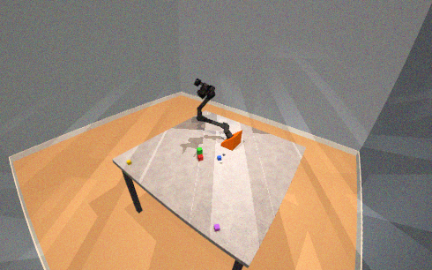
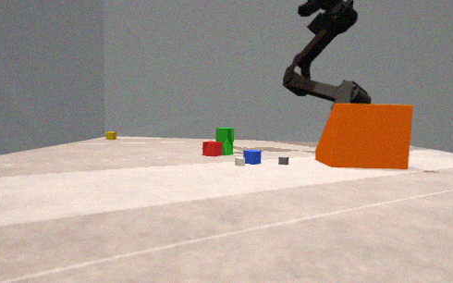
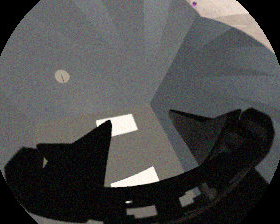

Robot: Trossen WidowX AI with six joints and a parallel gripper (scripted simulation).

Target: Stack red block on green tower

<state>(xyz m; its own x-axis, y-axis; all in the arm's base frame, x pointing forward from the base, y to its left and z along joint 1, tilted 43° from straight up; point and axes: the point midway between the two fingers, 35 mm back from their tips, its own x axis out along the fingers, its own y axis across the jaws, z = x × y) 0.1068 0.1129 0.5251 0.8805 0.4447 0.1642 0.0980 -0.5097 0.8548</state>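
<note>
The red block is 260 mm ahead of my gripper tip, 150 mm to the left of it and 540 mm below it. The rest, counted from my gripper tip: small white cube (210 mm ahead, 320 mm to the left, 550 mm below); then small grey cube (100 mm ahead, 290 mm to the left, 550 mm below); then blue cube (170 mm ahead, 280 mm to the left, 550 mm below).
</note>
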